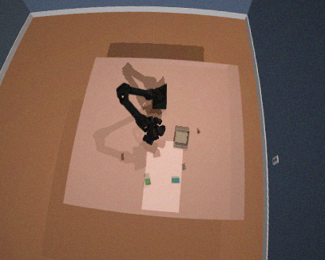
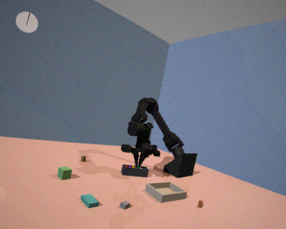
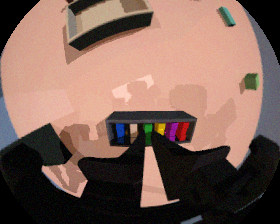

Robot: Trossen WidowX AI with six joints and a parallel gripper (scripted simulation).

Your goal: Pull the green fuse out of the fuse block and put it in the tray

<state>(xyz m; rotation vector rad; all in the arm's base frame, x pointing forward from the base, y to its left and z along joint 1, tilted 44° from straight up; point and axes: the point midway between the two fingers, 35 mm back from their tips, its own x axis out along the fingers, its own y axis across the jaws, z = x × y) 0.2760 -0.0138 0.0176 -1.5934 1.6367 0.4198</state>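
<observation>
The grey tray lies 210 mm to the left of my gripper tip and 40 mm below it. Also, from my gripper tip: green cube: 340 mm ahead, 10 mm to the left, 20 mm below; small grey cube: 210 mm ahead, 250 mm to the left, 30 mm below; green fuse: 10 mm below.
</observation>
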